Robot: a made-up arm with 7 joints.
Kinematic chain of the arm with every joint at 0, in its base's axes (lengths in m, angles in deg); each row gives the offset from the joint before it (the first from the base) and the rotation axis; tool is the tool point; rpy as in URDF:
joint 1: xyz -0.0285 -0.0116 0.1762 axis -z
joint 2: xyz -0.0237 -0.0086 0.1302 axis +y
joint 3: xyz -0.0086 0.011 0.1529 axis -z
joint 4: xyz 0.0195 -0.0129 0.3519 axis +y
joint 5: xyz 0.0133 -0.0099 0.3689 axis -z
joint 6: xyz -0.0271 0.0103 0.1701 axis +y
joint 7: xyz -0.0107 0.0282 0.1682 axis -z
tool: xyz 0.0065 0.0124 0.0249 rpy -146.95 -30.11 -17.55
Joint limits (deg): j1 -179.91..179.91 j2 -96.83..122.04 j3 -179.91..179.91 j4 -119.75..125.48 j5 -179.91..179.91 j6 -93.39..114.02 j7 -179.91..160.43
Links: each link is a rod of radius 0.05 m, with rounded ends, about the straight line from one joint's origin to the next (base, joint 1, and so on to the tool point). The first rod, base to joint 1, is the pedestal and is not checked.
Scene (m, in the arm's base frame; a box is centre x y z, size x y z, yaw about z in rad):
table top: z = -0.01
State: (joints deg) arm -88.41 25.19 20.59 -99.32 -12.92 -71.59 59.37
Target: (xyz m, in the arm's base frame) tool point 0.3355 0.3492 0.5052
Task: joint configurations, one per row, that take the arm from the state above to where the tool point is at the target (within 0.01 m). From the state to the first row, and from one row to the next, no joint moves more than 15 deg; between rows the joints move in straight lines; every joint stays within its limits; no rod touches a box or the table.
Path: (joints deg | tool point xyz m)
1: -94.90 29.90 6.57 -100.23 -17.88 -72.62 59.64 | -0.0085 -0.4077 0.7542
2: -101.38 34.62 -7.46 -101.14 -22.83 -73.65 59.91 | 0.1708 -0.3208 0.7652
3: -107.87 39.33 -21.48 -102.04 -27.79 -74.69 60.18 | 0.3072 -0.1747 0.7473
4: -114.35 44.04 -35.51 -102.95 -32.74 -75.72 60.45 | 0.3827 0.0054 0.6969
5: -120.84 48.75 -49.53 -103.86 -37.70 -76.75 60.72 | 0.3906 0.1897 0.6147
6: -127.32 53.47 -63.55 -104.77 -42.65 -77.78 61.00 | 0.3355 0.3491 0.5052

